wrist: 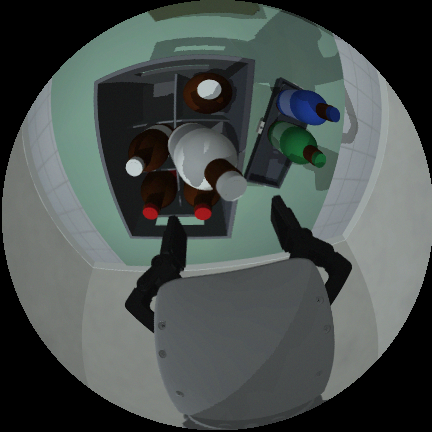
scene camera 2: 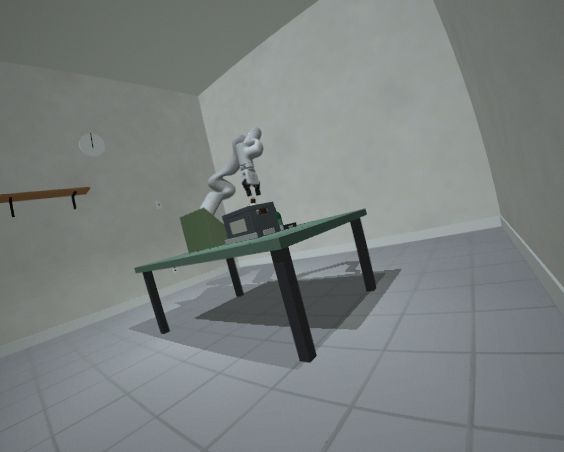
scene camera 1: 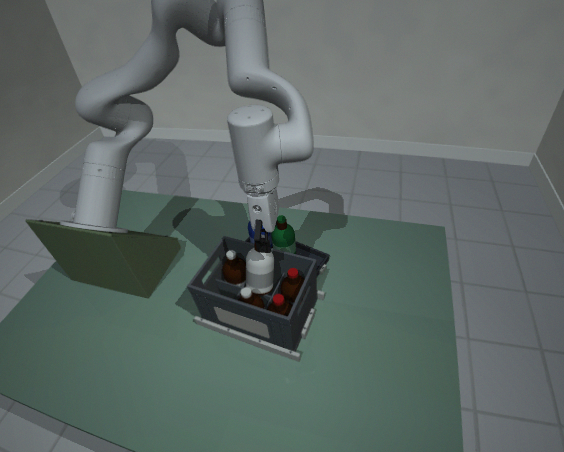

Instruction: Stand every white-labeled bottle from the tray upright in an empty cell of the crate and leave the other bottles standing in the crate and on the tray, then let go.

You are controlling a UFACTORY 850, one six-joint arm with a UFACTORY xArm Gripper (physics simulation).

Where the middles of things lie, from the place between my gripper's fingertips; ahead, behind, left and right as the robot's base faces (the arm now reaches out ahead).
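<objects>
The pale crate rail (scene camera 1: 221,329) is 6 cm behind my hand, 15 cm to the right of it and 23 cm below it. As for the green bottle (wrist: 297,144), I find it 17 cm to the left of my hand and 16 cm below it, while the blue bottle (wrist: 307,106) is 8 cm behind my hand, 19 cm to the left of it and 16 cm below it. With the white bottle (scene camera 1: 259,266), my gripper is 3 cm past it, 2 cm to the left of it and 9 cm above it.
</objects>
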